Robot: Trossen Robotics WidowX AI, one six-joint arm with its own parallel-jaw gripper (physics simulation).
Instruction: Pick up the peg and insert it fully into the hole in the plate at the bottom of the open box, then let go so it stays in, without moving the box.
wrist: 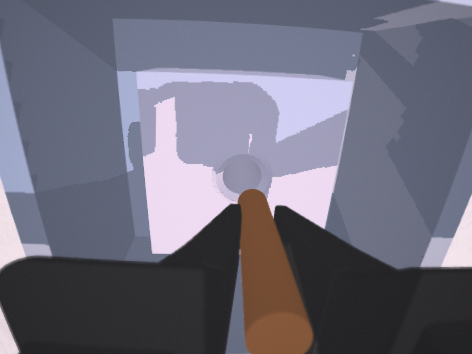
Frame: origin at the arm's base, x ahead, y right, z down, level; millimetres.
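Where they show: gripper, fingertip midpoint: (256, 215).
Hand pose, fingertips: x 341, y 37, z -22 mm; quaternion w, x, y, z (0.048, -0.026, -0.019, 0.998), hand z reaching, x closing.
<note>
Each offset is from my fingertips to the top centre of the thing. "spot": to the spot under its first point.
The brown peg @[spot: dx +3, dy +9, dz -38 mm] (267, 260) is held between the black fingers of my gripper (256, 215), which is shut on it. The peg's far end points into the open box, and its near end shows at the bottom of the view. The pale plate @[dx +5, dy +5, dz +22 mm] (185, 210) lies at the bottom of the box. The round hole (242, 172) with its lighter ring is near the middle of the plate. In the view, the peg's far tip overlaps the lower right edge of the ring. The height of the tip above the plate is hard to tell.
The blue-grey box @[dx +5, dy +5, dz -15 mm] (235, 47) surrounds the plate with walls at the far side, left and right. My fingers reach in over its near side. Shadows fall across the plate and the walls. Pale surface shows outside the box at the lower left and right edges.
</note>
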